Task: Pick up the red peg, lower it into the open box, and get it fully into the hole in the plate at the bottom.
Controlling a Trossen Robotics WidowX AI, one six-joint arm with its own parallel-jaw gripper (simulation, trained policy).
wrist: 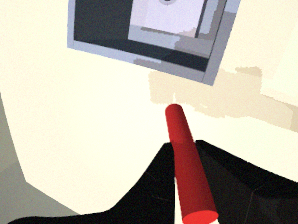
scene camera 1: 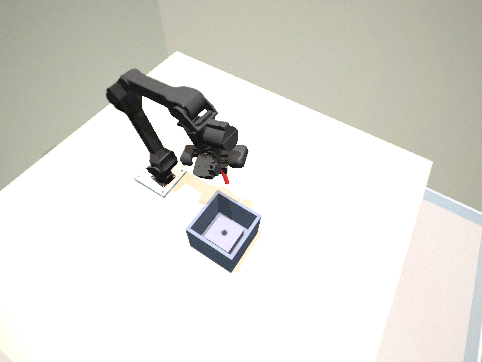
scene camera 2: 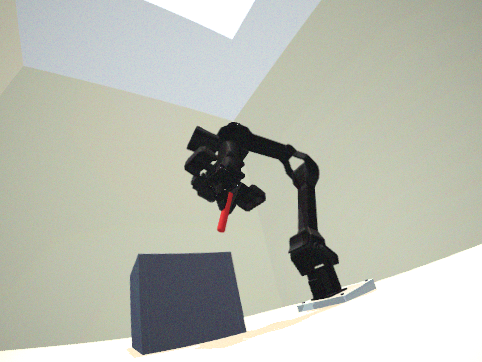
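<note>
My gripper is visible to me in scene camera 2 [scene camera 2: 225, 211], in scene camera 1 [scene camera 1: 223, 173] and in the wrist view as well [wrist: 182, 148]. There is a blue-grey box [scene camera 2: 177, 300], which I can also find at [scene camera 1: 219, 204]. As for the pale plate [scene camera 1: 225, 234], scene camera 2 does not show it, since it is hidden there by the blue-grey box.
</note>
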